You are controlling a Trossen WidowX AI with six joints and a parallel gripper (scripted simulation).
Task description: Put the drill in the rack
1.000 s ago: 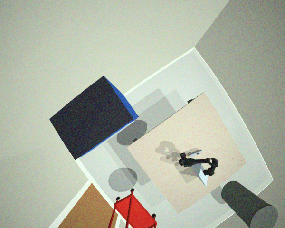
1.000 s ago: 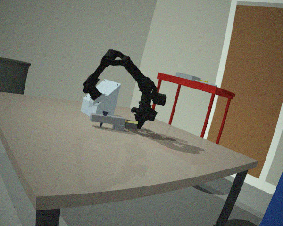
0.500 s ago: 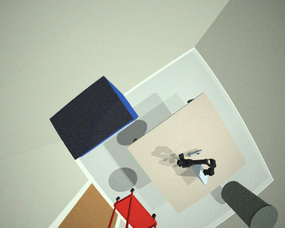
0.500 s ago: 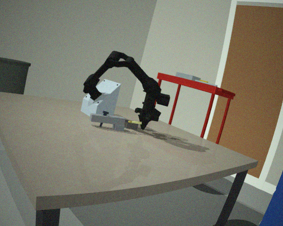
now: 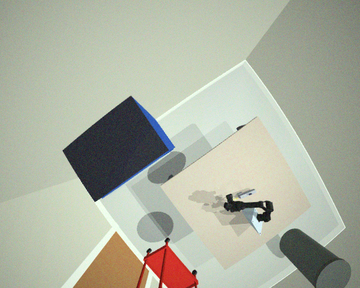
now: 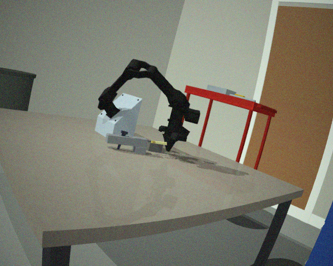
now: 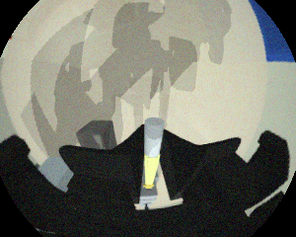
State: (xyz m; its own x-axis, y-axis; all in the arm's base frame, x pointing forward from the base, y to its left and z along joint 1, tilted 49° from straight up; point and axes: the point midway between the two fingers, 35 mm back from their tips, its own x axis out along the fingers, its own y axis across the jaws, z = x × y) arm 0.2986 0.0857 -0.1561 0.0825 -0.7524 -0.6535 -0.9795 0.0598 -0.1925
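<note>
Right now my gripper tip is 10 mm past the drill, 40 mm to the left of it and 30 mm below it. Also, from my gripper tip: light grey block 40 mm behind, 200 mm to the right, 10 mm above; then dark key 40 mm behind, 230 mm to the right, 30 mm above; then grey slotted rack 80 mm behind, 20 mm to the right, 10 mm below.
</note>
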